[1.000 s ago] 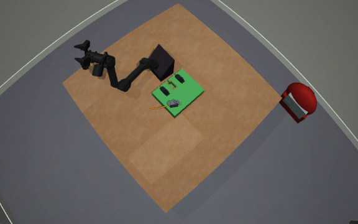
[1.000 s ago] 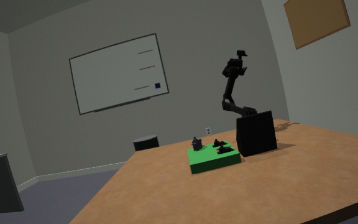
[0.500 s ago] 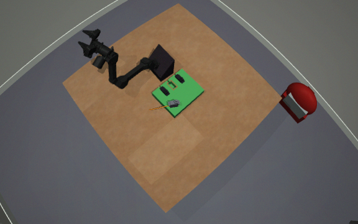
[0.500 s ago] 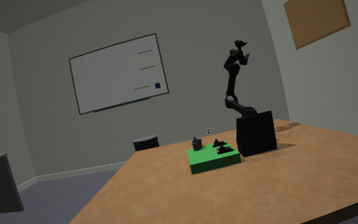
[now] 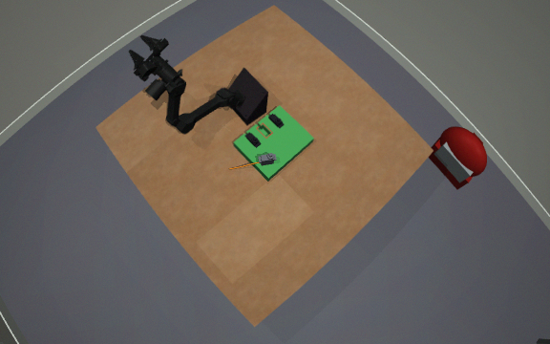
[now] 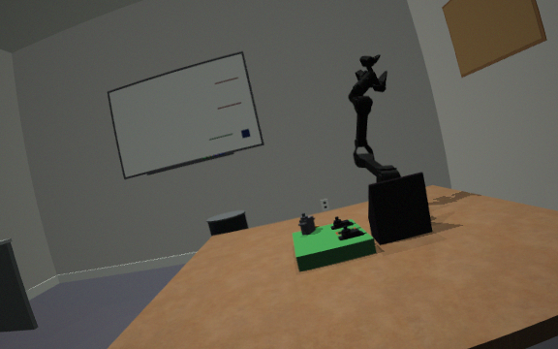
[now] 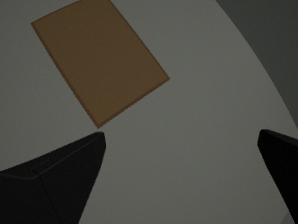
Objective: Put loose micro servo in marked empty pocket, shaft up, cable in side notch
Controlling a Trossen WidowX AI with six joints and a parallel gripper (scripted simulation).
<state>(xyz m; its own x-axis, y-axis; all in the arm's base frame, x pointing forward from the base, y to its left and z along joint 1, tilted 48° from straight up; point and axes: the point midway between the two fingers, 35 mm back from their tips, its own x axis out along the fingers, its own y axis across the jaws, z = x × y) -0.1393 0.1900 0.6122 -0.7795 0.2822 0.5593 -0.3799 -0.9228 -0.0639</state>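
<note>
My gripper tip is 64 cm above the green deck, 49 cm short of it and 34 cm to the right of it.
</note>
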